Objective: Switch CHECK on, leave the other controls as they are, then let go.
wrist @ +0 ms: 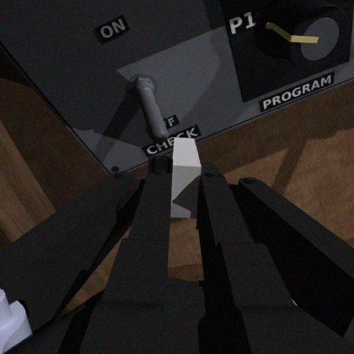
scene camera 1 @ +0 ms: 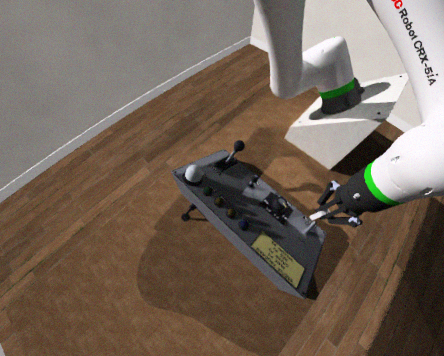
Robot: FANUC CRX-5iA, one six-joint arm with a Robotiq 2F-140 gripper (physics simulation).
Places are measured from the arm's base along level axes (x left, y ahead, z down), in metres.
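Pixels of known places: gripper, between the fingertips: (scene camera 1: 314, 216); arm's base, origin of its link: (scene camera 1: 340, 105).
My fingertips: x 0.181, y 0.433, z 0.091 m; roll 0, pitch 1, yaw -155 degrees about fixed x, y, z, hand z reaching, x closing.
Observation:
For each thing: its middle in the pictures, then the offset to it from my fingertips. "spot": a spot on its surface instead.
- small lever, a spot on its surface: (scene camera 1: 253, 181) spot: dx -0.228, dy +0.058, dz -0.024 m
- black-knobbed lever, middle of its body: (scene camera 1: 239, 145) dx -0.353, dy -0.006, dz -0.042 m
- white dome, a spot on its surface: (scene camera 1: 193, 174) spot: dx -0.350, dy +0.208, dz -0.113 m
- yellow label plate, a spot on its surface: (scene camera 1: 280, 258) spot: dx -0.020, dy +0.201, dz -0.069 m
The CHECK switch (wrist: 152, 112) is a grey toggle lever at the panel's corner. In the wrist view it leans from its round base toward the OFF and CHECK labels, away from the ON label (wrist: 112, 29). My gripper (scene camera 1: 316, 216) (wrist: 182, 156) is shut and empty, its pale fingertips together. The tips are close beside the lever's free end, on the CHECK label side; whether they touch it I cannot tell. They cover the end of the CHECK label (wrist: 172, 141). In the scene view the lever is small and hard to make out beside the fingers.
The grey panel (scene camera 1: 312, 245) (wrist: 65, 65) also carries the PROGRAM knob (wrist: 318, 40), its pointer toward P1, close to the switch. Farther along are a small lever (scene camera 1: 253, 181), a black-knobbed lever (scene camera 1: 238, 146), a white dome (scene camera 1: 193, 174), coloured buttons and a yellow label plate (scene camera 1: 280, 258).

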